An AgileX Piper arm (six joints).
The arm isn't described. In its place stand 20 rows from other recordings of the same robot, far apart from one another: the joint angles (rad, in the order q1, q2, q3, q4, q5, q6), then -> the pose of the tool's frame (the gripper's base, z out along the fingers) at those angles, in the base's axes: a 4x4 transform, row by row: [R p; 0 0 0 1], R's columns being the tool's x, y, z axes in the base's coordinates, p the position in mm.
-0.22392, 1.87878, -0.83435, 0.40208, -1.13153, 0.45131 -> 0.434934 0.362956 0.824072 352.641; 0.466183 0.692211 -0.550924 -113.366; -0.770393 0.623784 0.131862 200.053; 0 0 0 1
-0.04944, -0.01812, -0.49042, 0.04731, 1.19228, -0.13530 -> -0.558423 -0.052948 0.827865 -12.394; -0.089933 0.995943 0.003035 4.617; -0.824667 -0.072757 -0.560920 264.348; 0 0 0 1
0.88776, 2.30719, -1.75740, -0.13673, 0.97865, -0.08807 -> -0.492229 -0.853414 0.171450 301.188; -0.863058 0.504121 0.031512 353.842; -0.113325 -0.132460 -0.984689 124.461; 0 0 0 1
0.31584, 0.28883, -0.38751, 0.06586, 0.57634, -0.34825 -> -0.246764 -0.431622 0.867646 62.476; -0.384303 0.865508 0.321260 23.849; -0.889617 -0.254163 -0.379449 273.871; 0 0 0 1
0.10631, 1.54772, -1.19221, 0.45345, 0.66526, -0.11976 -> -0.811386 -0.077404 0.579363 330.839; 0.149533 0.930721 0.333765 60.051; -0.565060 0.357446 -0.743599 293.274; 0 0 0 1
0.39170, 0.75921, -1.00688, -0.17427, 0.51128, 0.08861 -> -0.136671 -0.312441 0.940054 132.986; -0.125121 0.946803 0.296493 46.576; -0.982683 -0.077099 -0.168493 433.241; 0 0 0 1
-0.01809, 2.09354, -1.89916, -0.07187, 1.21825, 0.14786 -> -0.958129 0.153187 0.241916 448.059; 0.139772 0.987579 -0.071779 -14.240; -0.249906 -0.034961 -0.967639 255.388; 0 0 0 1
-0.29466, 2.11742, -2.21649, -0.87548, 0.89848, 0.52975 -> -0.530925 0.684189 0.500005 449.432; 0.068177 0.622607 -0.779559 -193.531; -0.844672 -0.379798 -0.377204 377.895; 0 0 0 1
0.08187, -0.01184, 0.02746, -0.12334, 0.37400, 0.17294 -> -0.296130 -0.021754 0.954900 52.707; 0.033854 0.998873 0.033255 0.221; -0.954548 0.042175 -0.295059 171.282; 0 0 0 1
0.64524, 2.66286, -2.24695, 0.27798, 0.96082, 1.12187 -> -0.828926 0.551298 0.094618 418.366; 0.545769 0.760070 0.352746 340.532; 0.122552 0.344040 -0.930923 73.961; 0 0 0 1
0.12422, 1.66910, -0.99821, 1.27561, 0.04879, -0.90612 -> -0.579401 0.050427 0.813481 359.309; 0.290891 0.945146 0.148597 49.143; -0.761366 0.322732 -0.562287 229.235; 0 0 0 1
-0.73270, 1.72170, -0.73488, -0.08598, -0.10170, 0.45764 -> -0.254409 0.812425 0.524635 236.403; 0.717985 0.522102 -0.460334 -211.646; -0.647900 0.259567 -0.716136 148.532; 0 0 0 1
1.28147, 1.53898, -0.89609, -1.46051, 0.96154, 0.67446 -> 0.103836 -0.409610 0.906332 155.010; -0.967350 0.170233 0.187762 260.752; -0.231197 -0.896237 -0.378560 258.437; 0 0 0 1
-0.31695, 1.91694, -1.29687, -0.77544, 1.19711, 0.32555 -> -0.953521 0.200139 -0.225261 320.895; 0.298314 0.732441 -0.611996 -167.672; 0.042506 -0.650749 -0.758102 198.117; 0 0 0 1
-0.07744, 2.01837, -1.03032, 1.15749, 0.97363, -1.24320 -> -0.915756 -0.373820 0.147140 342.366; -0.144171 0.647664 0.748162 42.556; -0.374975 0.663920 -0.646996 119.096; 0 0 0 1
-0.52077, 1.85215, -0.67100, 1.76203, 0.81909, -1.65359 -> -0.671589 0.087515 0.735737 283.924; 0.539662 0.738171 0.404806 -87.615; -0.507673 0.668913 -0.542977 121.478; 0 0 0 1
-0.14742, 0.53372, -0.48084, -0.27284, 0.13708, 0.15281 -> -0.117339 0.170447 0.978355 115.112; -0.101105 0.977992 -0.182510 -20.482; -0.987932 -0.120332 -0.097524 321.616; 0 0 0 1
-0.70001, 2.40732, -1.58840, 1.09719, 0.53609, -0.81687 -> -0.544476 0.513769 0.663014 394.385; 0.708611 0.704688 0.035859 -278.109; -0.448795 0.489343 -0.747748 64.331; 0 0 0 1
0.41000, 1.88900, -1.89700, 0.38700, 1.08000, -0.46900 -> -0.565844 -0.737418 0.368830 375.242; -0.529310 0.667865 0.523247 196.119; -0.632180 0.100851 -0.768230 354.955; 0 0 0 1
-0.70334, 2.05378, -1.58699, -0.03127, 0.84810, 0.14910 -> -0.628682 0.739208 0.241518 331.934; 0.700993 0.673143 -0.235557 -284.283; -0.336702 0.021212 -0.941372 197.007; 0 0 0 1
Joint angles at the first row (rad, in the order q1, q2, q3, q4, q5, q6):
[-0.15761, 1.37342, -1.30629, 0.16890, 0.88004, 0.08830]
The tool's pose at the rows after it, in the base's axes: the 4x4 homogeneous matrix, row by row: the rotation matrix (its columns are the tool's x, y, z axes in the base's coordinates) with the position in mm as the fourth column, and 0 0 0 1 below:
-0.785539 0.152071 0.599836 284.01; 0.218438 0.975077 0.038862 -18.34; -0.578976 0.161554 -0.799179 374.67; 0 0 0 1
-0.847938 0.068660 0.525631 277.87; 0.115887 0.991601 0.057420 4.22; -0.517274 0.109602 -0.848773 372.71; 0 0 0 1
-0.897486 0.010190 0.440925 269.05; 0.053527 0.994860 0.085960 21.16; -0.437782 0.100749 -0.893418 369.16; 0 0 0 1
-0.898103 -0.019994 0.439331 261.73; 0.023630 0.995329 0.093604 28.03; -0.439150 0.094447 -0.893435 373.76; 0 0 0 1
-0.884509 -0.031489 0.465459 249.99; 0.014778 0.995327 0.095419 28.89; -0.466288 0.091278 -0.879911 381.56; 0 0 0 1
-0.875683 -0.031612 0.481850 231.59; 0.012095 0.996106 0.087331 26.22; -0.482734 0.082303 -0.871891 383.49; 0 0 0 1
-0.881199 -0.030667 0.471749 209.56; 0.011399 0.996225 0.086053 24.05; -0.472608 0.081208 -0.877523 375.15; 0 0 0 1
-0.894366 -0.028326 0.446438 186.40; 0.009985 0.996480 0.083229 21.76; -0.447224 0.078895 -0.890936 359.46; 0 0 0 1
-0.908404 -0.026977 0.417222 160.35; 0.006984 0.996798 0.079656 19.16; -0.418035 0.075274 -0.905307 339.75; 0 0 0 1
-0.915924 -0.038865 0.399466 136.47; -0.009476 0.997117 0.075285 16.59; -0.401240 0.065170 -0.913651 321.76; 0 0 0 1
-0.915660 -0.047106 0.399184 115.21; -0.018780 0.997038 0.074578 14.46; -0.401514 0.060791 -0.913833 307.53; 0 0 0 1
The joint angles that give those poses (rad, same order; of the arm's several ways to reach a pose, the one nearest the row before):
[-0.09507, 1.37150, -1.35619, 0.11339, 1.00688, 0.08325]
[-0.00437, 1.37149, -1.36646, 0.06707, 1.09962, 0.08214]
[0.05820, 1.36928, -1.36648, 0.06476, 1.19364, 0.08215]
[0.08776, 1.34894, -1.36650, 0.05846, 1.21326, 0.08211]
[0.09701, 1.30545, -1.35510, 0.05324, 1.21530, 0.08213]
[0.09702, 1.23803, -1.30532, 0.04294, 1.21529, 0.08214]
[0.09703, 1.15923, -1.21601, 0.04261, 1.21642, 0.08215]
[0.09701, 1.07606, -1.10405, 0.04223, 1.21643, 0.08213]
[0.09702, 0.98071, -0.97773, 0.04142, 1.21821, 0.08085]
[0.09697, 0.88822, -0.86678, 0.03862, 1.21966, 0.06609]
[0.09697, 0.79808, -0.77709, 0.03789, 1.22050, 0.05705]

